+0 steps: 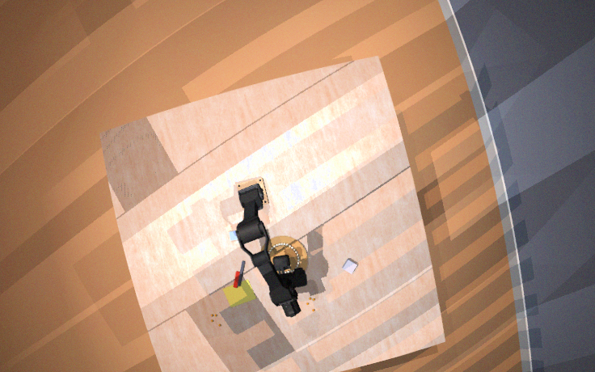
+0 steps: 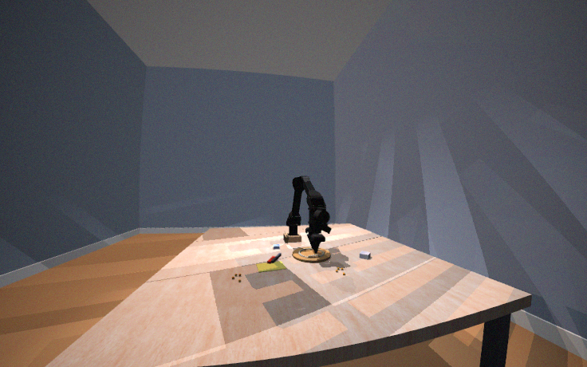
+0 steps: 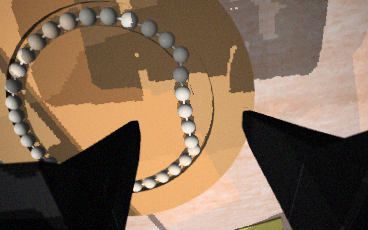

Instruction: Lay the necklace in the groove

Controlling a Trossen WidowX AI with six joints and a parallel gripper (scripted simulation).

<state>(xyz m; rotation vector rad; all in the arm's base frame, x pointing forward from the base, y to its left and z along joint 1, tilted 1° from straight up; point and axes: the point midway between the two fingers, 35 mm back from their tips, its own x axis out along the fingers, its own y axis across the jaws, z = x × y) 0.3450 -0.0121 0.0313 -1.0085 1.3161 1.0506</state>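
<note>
The round bead board is 5 cm behind my gripper tip, 3 cm below it and 1 cm to the left of it. The rest, counted from my gripper tip: grey block (25 cm to the left, 8 cm ahead, 3 cm below); then yellow note (22 cm to the right, 4 cm below, 1 cm ahead); then red marker (19 cm to the right, 6 cm behind, 3 cm below).
</note>
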